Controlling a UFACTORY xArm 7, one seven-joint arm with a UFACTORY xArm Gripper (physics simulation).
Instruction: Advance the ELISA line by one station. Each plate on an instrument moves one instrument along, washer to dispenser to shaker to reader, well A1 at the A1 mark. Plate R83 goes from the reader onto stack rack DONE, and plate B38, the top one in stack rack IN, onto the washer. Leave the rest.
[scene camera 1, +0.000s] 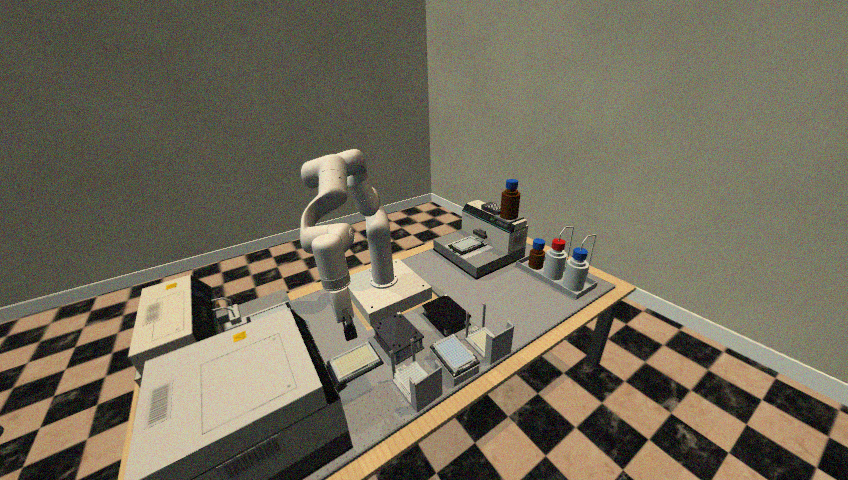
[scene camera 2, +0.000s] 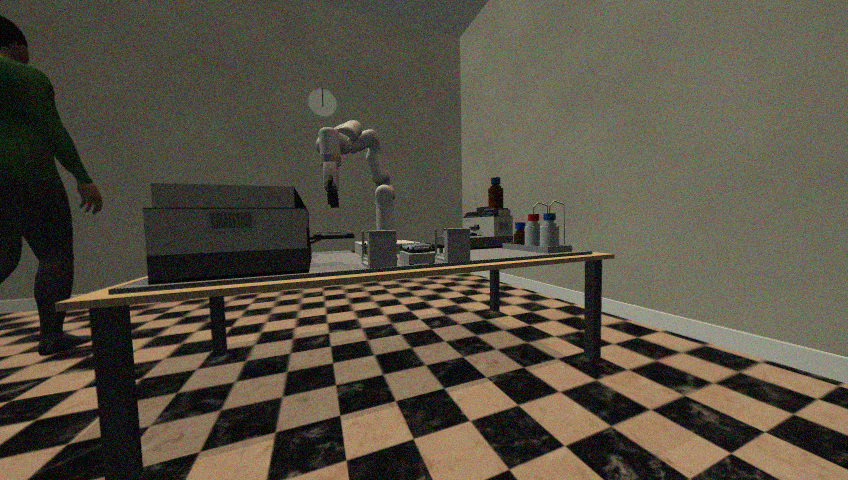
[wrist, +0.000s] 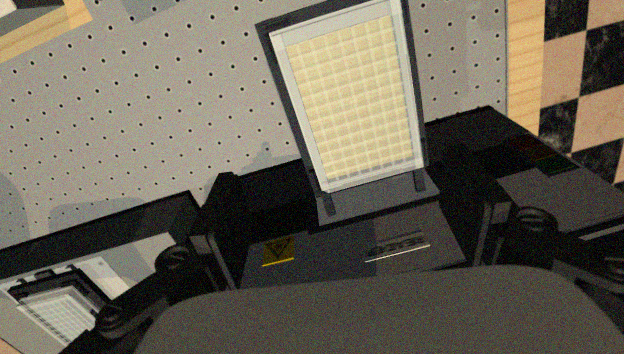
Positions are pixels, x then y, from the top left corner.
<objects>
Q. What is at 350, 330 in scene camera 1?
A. The gripper.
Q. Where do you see a blue-tinted plate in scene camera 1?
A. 451, 349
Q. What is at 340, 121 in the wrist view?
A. A pale yellow well plate.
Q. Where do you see a pale yellow well plate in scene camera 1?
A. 352, 362
</objects>
